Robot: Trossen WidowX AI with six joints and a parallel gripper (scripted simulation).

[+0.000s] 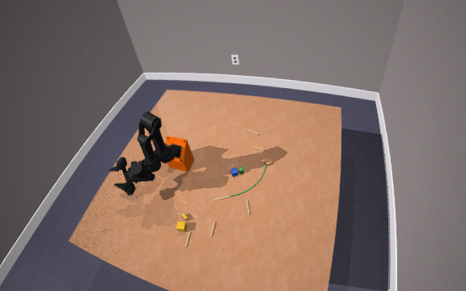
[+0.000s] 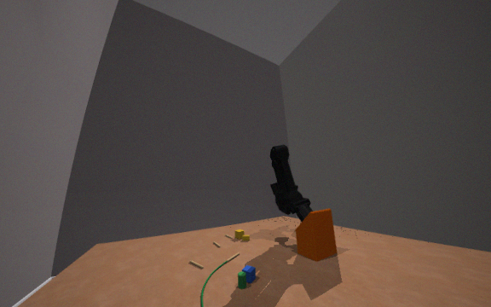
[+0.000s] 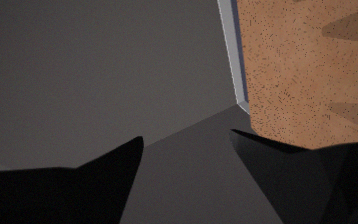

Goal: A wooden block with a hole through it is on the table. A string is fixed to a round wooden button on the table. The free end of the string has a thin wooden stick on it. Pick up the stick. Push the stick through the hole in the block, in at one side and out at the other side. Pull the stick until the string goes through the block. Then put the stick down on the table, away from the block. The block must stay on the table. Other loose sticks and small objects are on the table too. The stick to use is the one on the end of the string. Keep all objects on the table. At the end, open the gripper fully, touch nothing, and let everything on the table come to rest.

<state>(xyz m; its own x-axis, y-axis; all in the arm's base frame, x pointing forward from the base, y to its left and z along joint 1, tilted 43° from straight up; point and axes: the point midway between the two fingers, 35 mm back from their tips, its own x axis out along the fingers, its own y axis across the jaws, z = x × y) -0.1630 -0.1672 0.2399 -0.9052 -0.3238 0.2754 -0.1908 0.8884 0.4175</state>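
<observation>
The thin stick lies 500 mm ahead of my gripper tip, 190 mm to the left of it and 190 mm below it. Also, from my gripper tip: blue block: 500 mm ahead, 330 mm to the left, 180 mm below; yellow block: 380 mm ahead, 180 mm below, 30 mm to the right; green cylinder: 530 mm ahead, 360 mm to the left, 180 mm below.
</observation>
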